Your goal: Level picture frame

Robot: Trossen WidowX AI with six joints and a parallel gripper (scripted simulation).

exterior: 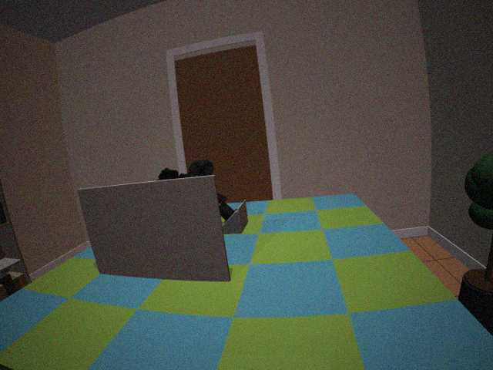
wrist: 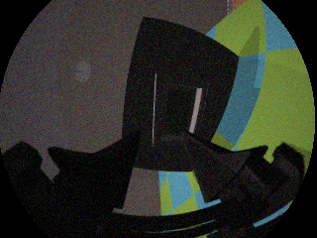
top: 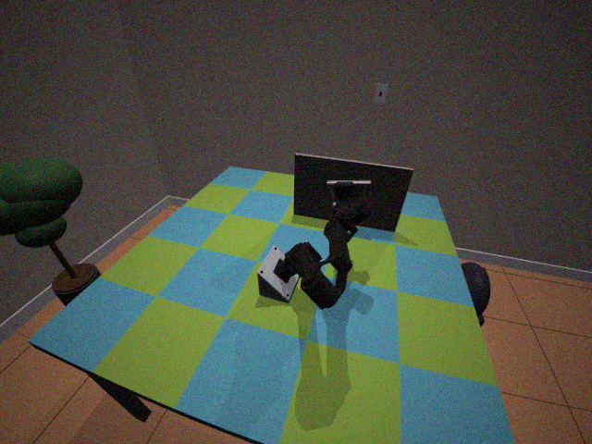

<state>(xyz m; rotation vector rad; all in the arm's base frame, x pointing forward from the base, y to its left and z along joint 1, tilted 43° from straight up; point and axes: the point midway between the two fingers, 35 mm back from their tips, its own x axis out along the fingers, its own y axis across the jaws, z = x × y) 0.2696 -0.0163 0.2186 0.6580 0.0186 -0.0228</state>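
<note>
The picture frame is 110 mm ahead of my gripper tip and 60 mm below it.
</note>
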